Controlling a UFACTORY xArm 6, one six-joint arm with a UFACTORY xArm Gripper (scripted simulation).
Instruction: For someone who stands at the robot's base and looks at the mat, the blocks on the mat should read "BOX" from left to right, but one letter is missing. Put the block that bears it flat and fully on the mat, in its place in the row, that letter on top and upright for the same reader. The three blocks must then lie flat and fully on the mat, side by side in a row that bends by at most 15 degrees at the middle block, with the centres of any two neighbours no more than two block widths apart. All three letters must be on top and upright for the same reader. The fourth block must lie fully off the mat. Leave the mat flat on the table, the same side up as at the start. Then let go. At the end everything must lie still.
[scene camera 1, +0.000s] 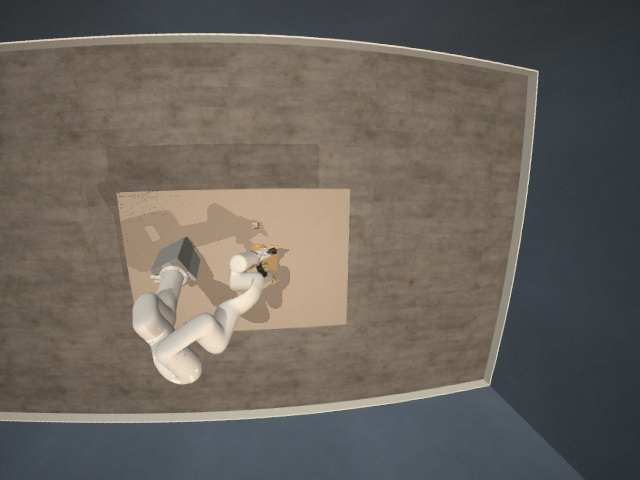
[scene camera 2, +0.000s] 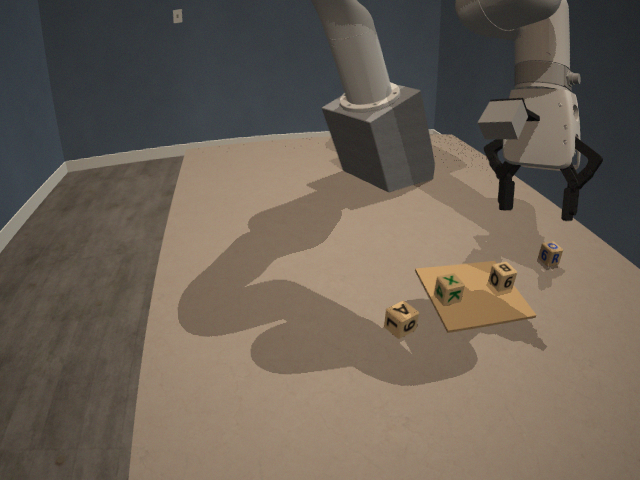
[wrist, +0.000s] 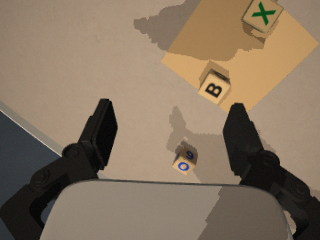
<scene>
I see my gripper (scene camera 2: 535, 215) and an orange mat (scene camera 2: 482, 305).
My gripper is seen too in the wrist view (wrist: 170, 114).
</scene>
